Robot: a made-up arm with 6 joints.
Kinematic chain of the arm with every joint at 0, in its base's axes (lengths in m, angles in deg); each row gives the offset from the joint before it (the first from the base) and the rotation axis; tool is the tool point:
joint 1: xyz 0 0 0.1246 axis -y
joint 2: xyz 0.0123 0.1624 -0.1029 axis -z
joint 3: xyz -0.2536 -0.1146 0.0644 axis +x
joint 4: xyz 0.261 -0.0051 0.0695 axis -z
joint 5: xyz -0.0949 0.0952 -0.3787 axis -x
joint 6: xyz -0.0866 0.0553 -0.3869 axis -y
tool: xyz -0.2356 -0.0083 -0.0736
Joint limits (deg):
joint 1: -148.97..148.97
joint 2: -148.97..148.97
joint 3: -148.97..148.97
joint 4: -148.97..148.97
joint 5: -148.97..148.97
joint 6: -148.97..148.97
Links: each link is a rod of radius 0.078 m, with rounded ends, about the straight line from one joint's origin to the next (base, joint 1, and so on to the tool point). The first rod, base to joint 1, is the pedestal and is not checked.
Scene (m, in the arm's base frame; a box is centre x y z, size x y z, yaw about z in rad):
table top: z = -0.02
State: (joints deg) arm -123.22 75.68 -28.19 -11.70 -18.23 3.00
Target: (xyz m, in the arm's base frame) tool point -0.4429 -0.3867 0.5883
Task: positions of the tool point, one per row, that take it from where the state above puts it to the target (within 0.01 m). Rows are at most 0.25 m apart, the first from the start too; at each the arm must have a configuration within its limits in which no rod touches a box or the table.
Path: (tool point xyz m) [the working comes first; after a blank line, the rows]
Joints at the target: -89.21 6.86 -41.42 -28.64 4.85 -35.67
Straight joint move there: clear.

1: -0.4067 0.3915 0.9342
2: -0.4039 0.2017 0.9458
3: -0.4235 -0.0106 0.8932
4: -0.4440 -0.2156 0.7707
5: -0.4429 -0.3866 0.5884

